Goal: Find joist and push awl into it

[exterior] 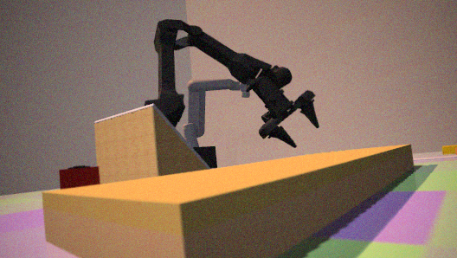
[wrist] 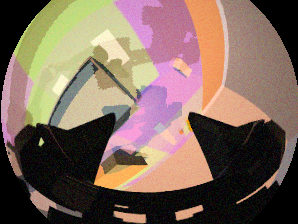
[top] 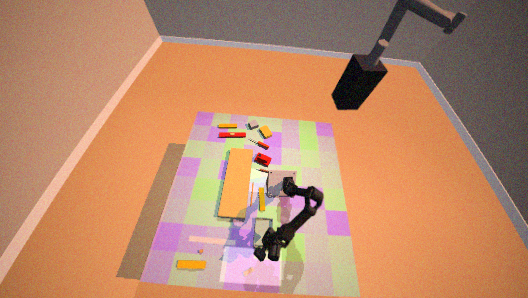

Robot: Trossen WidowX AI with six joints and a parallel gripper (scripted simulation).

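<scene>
The red stud finder lies 61 cm to the right of my gripper tip, 6 cm behind it and 4 cm below it. From my gripper tip the other things lie so: pale strip 29 cm ahead, 8 cm below, 5 cm to the right; grey tray 8 cm to the right, 7 cm below, 4 cm behind; awl 52 cm to the right, 7 cm below, 5 cm behind.
</scene>
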